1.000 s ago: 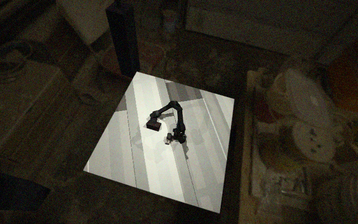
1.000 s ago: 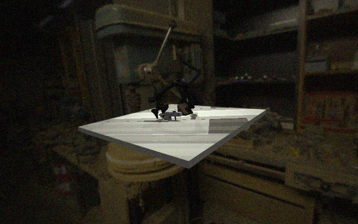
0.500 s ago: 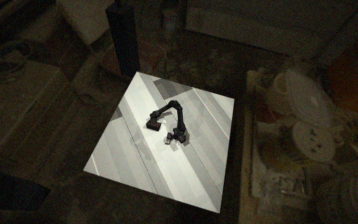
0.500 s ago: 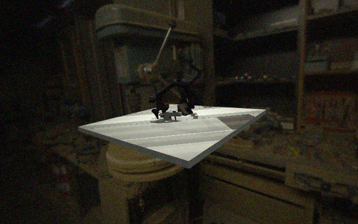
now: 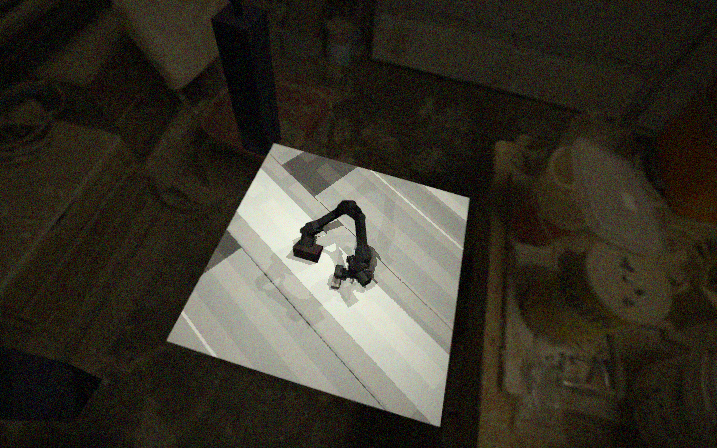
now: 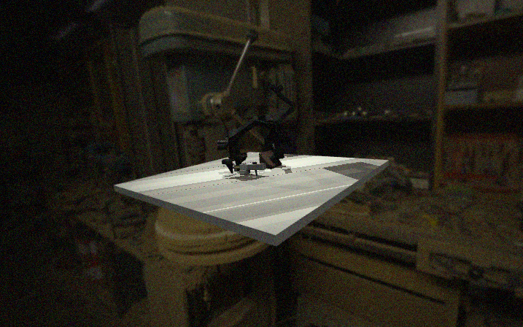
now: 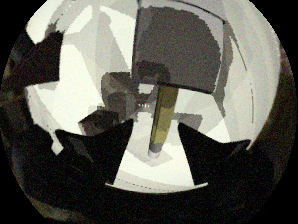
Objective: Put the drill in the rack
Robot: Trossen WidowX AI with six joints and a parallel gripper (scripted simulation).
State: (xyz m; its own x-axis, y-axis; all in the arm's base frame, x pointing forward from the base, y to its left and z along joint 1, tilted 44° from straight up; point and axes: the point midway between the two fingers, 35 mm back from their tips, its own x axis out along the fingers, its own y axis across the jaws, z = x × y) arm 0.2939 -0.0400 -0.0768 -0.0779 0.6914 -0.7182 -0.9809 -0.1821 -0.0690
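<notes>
The yellowish drill lies 40 mm to the left of my gripper tip, 40 mm above it and 10 mm behind it. Also, from my gripper tip: dark grey housing block: 140 mm to the left, 40 mm above, 30 mm behind.
</notes>
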